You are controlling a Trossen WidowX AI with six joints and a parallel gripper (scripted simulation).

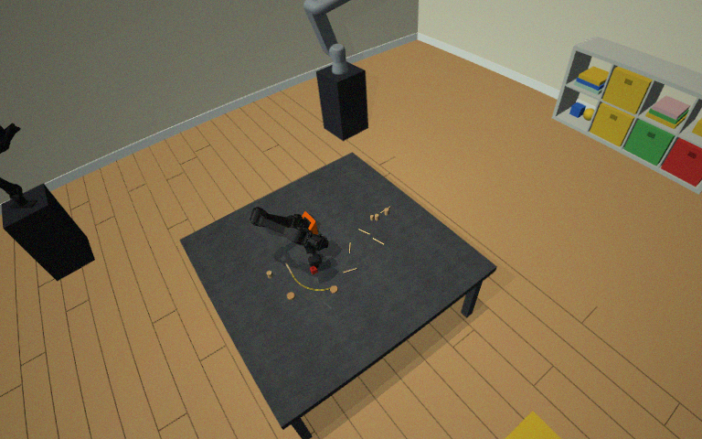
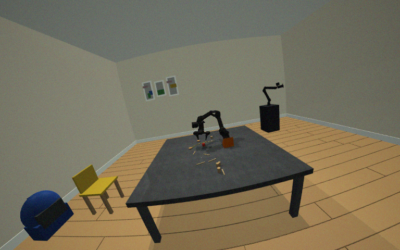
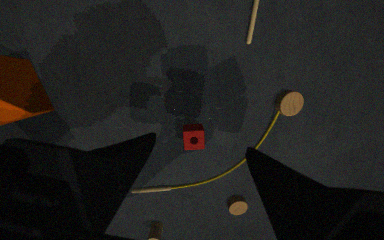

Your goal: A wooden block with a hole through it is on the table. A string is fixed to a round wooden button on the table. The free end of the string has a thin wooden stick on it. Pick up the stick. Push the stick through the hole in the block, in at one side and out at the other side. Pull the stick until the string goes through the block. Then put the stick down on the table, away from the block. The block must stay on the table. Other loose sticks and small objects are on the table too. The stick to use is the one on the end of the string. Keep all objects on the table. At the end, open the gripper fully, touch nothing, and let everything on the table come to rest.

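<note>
Right now my gripper tip is 70 mm above the red block, 20 mm to the left of it and 10 mm past it. From my gripper tip the other things lie so: round wooden button 150 mm ahead, 80 mm below, 10 mm to the right; thin wooden stick 110 mm to the right, 100 mm behind, 80 mm below.
</note>
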